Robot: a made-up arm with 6 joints.
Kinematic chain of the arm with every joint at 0, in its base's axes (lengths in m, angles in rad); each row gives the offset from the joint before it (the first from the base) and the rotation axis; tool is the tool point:
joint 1: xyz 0 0 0.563 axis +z
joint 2: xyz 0.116 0 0 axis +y
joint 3: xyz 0 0 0.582 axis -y
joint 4: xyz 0 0 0.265 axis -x
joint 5: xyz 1.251 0 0 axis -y
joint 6: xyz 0.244 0 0 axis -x
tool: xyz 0 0 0
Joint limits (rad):
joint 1: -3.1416..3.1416
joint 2: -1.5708..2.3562
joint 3: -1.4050..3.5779
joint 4: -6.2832..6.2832
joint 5: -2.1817..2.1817
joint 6: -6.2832..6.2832
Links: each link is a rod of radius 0.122 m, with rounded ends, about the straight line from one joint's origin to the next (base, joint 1, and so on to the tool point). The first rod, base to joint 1, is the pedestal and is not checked.
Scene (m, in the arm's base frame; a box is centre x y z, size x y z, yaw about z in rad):
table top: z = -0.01
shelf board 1: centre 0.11 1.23 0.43 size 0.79 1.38 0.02 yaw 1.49
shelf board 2: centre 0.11 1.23 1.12 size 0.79 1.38 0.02 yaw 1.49
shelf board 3: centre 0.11 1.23 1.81 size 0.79 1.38 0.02 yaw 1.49
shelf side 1: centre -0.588 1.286 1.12 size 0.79 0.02 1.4 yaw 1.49
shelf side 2: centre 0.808 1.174 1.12 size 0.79 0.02 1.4 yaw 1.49
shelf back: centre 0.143 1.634 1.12 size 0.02 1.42 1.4 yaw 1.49
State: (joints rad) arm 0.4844 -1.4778 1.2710 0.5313 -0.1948 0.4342
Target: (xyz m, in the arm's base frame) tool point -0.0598 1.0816 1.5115
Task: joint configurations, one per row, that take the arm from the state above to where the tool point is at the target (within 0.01 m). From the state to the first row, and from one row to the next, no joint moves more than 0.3 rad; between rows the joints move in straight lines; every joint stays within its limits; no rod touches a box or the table.
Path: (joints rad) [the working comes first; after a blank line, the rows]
Joints at the target: 1.6651 -0.7621 -0.4932 0.3394 -0.5484 0.4342
Straight joint move there: touches shelf board 3.

1: 0.6579 -1.4890 1.0083 0.4903 -0.3120 0.4342
2: 0.8315 -1.5003 0.7456 0.4493 -0.4291 0.4342
3: 1.0050 -1.5115 0.4830 0.4084 -0.5463 0.4342
4: 1.1786 -1.5228 0.2203 0.3674 -0.6635 0.4342
5: 1.3521 -1.5340 -0.0424 0.3264 -0.7806 0.4342
6: 1.5257 -1.5452 -0.3051 0.2854 -0.8978 0.4342
7: 1.6992 -1.5565 -0.5678 0.2444 -1.0149 0.4342
8: 1.8728 -1.5677 -0.8304 0.2034 -1.1321 0.4342
9: 1.8036 -1.2992 -0.7180 0.2487 -0.9375 0.4342
10: 1.7343 -1.0306 -0.6056 0.2941 -0.7430 0.4342
11: 1.6651 -0.7621 -0.4932 0.3394 -0.5484 0.4342

